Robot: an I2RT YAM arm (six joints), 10 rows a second.
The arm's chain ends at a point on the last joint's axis. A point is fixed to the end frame.
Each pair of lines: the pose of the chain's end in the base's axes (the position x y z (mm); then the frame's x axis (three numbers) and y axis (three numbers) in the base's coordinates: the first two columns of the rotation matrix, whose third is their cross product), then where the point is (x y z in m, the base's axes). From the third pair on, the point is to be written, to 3 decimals.
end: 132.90 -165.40 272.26 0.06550 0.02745 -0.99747 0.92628 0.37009 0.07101
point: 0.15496 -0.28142 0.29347
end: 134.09 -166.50 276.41 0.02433 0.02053 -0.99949 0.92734 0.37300 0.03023
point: 0.15734 -0.28231 0.29751
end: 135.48 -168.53 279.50 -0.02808 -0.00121 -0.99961 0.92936 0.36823 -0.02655
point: 0.159 -0.284 0.302
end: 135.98 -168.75 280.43 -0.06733 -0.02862 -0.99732 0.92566 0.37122 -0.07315
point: 0.161 -0.283 0.305
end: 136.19 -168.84 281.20 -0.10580 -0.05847 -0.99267 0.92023 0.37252 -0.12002
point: 0.163 -0.283 0.308
